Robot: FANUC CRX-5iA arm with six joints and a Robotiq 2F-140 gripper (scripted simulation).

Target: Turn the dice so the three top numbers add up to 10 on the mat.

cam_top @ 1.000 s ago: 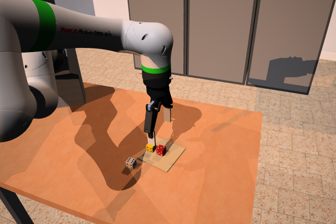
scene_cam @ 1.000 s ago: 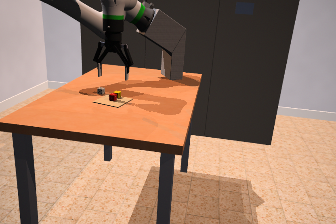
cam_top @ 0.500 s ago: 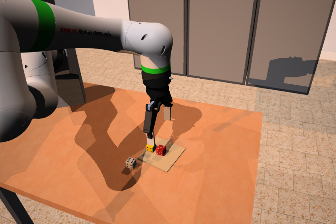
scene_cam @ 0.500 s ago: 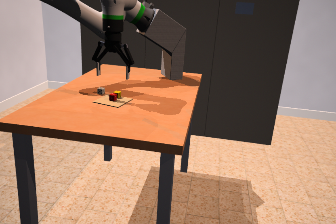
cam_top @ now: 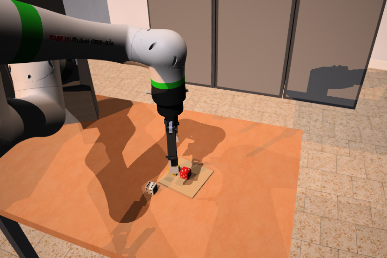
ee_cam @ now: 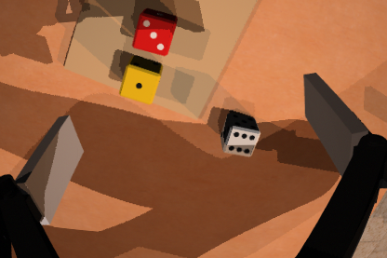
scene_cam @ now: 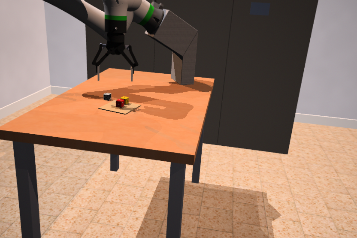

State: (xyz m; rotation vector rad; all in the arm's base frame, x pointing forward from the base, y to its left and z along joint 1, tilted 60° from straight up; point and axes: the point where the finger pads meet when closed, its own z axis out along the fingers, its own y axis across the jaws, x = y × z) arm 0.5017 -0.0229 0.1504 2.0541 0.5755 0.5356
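Right now the white die is 7 cm behind my hand, 5 cm to the right of it and 11 cm below it. Also, from my hand: yellow die: 2 cm behind, 4 cm to the left, 11 cm below; then tan mat: 3 cm ahead, 3 cm to the left, 13 cm below; then red die: 3 cm ahead, 3 cm to the left, 11 cm below.
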